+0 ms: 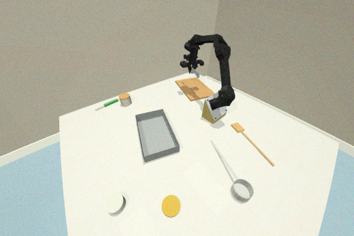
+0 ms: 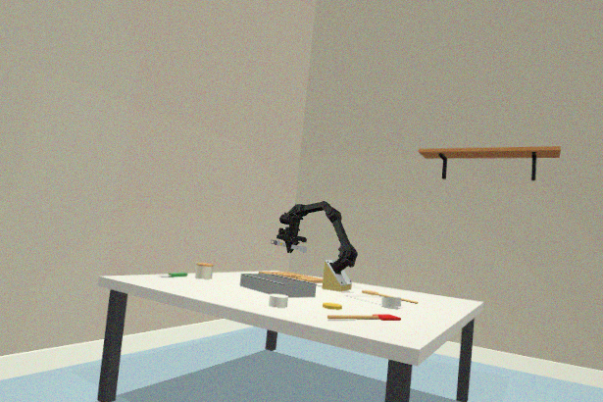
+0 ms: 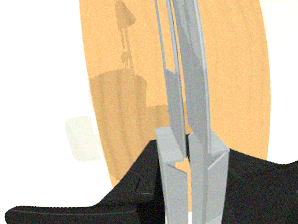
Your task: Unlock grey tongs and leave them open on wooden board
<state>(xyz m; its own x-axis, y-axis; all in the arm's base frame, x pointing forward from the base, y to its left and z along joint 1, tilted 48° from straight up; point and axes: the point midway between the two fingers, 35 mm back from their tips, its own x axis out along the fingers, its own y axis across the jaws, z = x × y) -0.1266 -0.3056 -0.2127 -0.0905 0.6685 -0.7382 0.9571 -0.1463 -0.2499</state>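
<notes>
The wooden board lies 14 cm below my gripper tip, 4 cm behind it and 2 cm to the left of it. Also, from my gripper tip: yellow lock piece 8 cm to the right, 5 cm above, 2 cm behind; then grey roasting tin 51 cm ahead, 28 cm to the left, 12 cm below; then cork-lidded jar 54 cm ahead, 13 cm to the right, 11 cm below.
</notes>
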